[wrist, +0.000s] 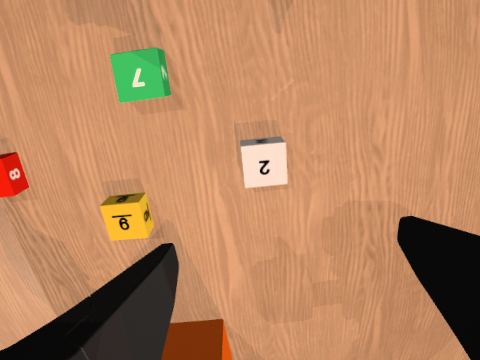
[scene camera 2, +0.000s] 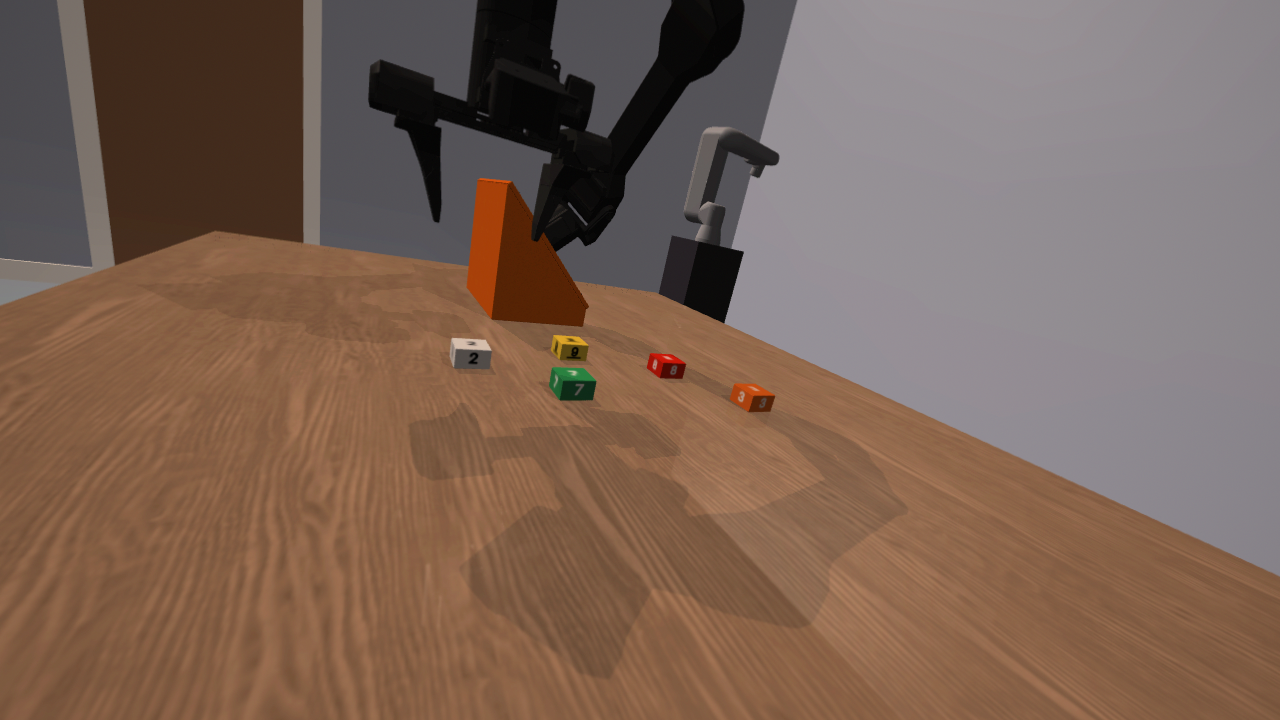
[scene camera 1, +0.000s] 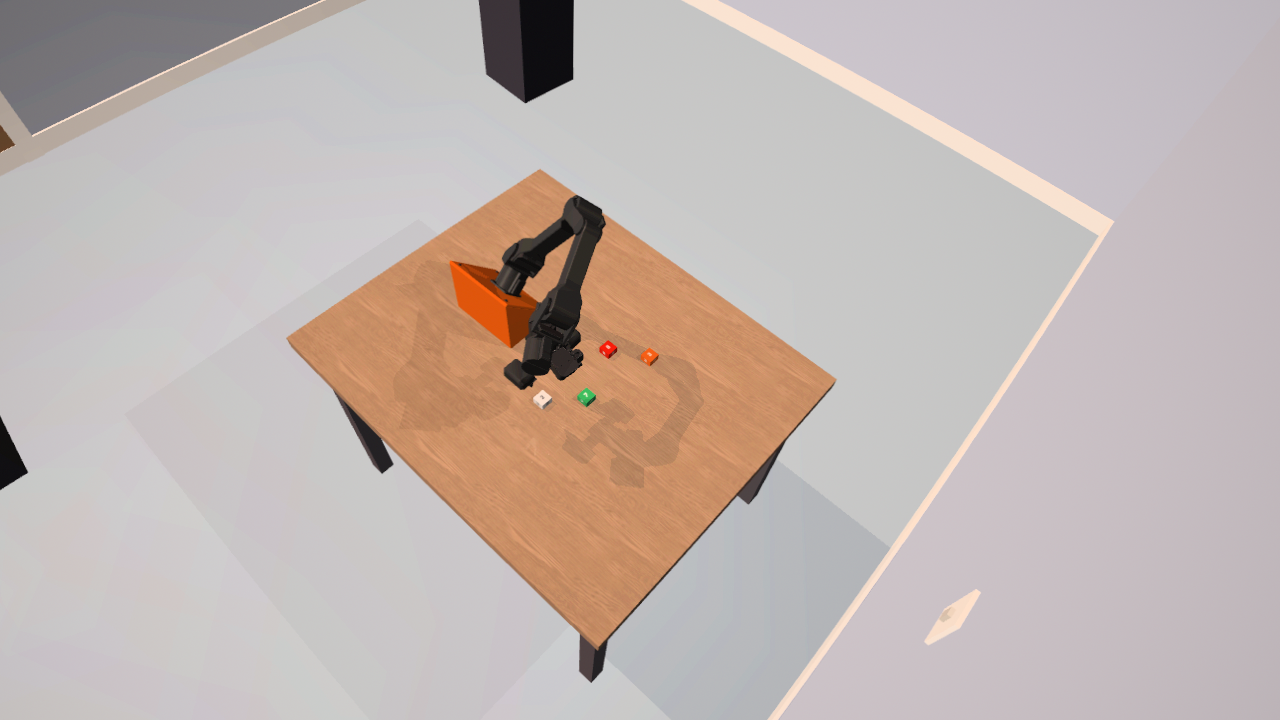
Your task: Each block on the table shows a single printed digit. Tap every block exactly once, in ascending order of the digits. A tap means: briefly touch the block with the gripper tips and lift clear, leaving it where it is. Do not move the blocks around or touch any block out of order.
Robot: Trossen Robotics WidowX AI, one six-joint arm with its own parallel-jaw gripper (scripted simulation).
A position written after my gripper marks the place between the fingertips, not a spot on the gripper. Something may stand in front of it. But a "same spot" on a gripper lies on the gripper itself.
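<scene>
My gripper in the wrist view [289, 242], a yellow block there too. In scene camera 2, my gripper and the yellow block. In scene camera 1, my gripper. Scene camera 1 does not show the yellow block, hidden by my gripper. On my gripper, same spot: [scene camera 1: 565, 361] and [scene camera 2: 535, 77]. On the yellow block, same spot: [wrist: 127, 216] and [scene camera 2: 569, 341].
</scene>
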